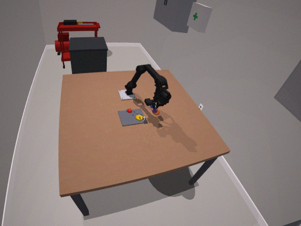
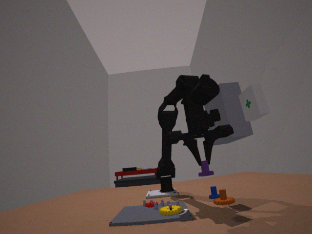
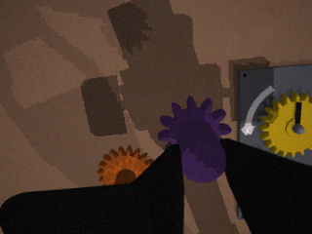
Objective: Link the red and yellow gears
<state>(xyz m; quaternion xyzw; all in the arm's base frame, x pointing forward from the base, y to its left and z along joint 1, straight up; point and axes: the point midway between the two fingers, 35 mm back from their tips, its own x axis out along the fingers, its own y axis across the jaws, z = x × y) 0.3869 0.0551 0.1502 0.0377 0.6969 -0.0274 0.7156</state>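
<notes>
The red gear is 150 mm to the right of my gripper tip, 150 mm behind it and 110 mm below it. Round my gripper tip: white arrow (120 mm below, 70 mm to the right, 30 mm behind); then orange gear (110 mm below, 80 mm to the left, 70 mm behind); then purple gear (10 mm below).
</notes>
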